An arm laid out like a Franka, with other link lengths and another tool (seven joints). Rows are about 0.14 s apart.
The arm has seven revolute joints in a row. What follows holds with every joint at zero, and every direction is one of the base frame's.
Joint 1 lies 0.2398 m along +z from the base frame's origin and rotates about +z.
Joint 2 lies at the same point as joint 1 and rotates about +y.
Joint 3 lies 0.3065 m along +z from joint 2 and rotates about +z.
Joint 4 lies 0.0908 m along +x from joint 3 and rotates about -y.
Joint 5 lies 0.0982 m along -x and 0.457 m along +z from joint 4 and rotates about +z.
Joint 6 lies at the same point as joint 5 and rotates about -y.
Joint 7 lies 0.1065 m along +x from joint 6 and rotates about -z.
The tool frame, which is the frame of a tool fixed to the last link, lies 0.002 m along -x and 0.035 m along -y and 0.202 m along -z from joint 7; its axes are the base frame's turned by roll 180, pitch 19.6 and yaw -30.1 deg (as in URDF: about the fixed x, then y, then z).
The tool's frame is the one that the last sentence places.
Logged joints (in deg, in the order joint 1, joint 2, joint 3, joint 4, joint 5, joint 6, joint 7), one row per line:
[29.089, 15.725, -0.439, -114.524, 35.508, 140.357, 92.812]
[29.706, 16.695, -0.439, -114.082, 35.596, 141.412, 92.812]
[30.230, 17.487, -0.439, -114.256, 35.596, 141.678, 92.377]
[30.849, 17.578, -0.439, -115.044, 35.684, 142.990, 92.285]
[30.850, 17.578, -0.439, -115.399, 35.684, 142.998, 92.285]
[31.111, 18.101, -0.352, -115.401, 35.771, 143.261, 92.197]
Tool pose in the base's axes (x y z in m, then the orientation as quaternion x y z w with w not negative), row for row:
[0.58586, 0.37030, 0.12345, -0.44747, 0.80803, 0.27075, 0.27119]
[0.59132, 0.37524, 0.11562, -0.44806, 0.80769, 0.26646, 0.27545]
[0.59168, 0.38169, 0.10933, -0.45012, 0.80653, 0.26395, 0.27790]
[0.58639, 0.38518, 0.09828, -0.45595, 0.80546, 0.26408, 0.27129]
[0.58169, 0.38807, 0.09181, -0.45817, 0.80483, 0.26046, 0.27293]
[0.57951, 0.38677, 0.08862, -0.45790, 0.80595, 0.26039, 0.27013]
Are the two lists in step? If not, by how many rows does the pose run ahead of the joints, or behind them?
The pose runs 1 row behind the joints: the pose in row i belongs to the joints in row i - 1.
